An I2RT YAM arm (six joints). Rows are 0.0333 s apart.
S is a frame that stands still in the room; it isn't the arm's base.
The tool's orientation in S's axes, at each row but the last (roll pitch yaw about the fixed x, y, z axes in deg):
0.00, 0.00, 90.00
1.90, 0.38, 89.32
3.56, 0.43, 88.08
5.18, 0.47, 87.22
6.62, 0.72, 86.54
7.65, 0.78, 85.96
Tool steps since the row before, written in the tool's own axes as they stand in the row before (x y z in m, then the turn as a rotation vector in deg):
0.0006, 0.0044, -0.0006, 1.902, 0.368, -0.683
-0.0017, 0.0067, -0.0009, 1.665, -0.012, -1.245
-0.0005, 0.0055, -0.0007, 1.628, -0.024, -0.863
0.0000, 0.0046, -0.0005, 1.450, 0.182, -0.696
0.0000, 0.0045, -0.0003, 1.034, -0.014, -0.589
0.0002, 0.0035, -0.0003, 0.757, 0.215, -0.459
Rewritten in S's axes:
-0.0044, 0.0006, -0.0006, -0.368, 1.902, -0.683
-0.0067, -0.0016, -0.0007, -0.010, 1.657, -1.256
-0.0055, -0.0003, -0.0004, 0.025, 1.622, -0.875
-0.0046, 0.0002, -0.0001, -0.174, 1.455, -0.689
-0.0045, 0.0003, 0.0002, 0.008, 1.028, -0.600
-0.0035, 0.0004, 0.0002, -0.221, 0.769, -0.437

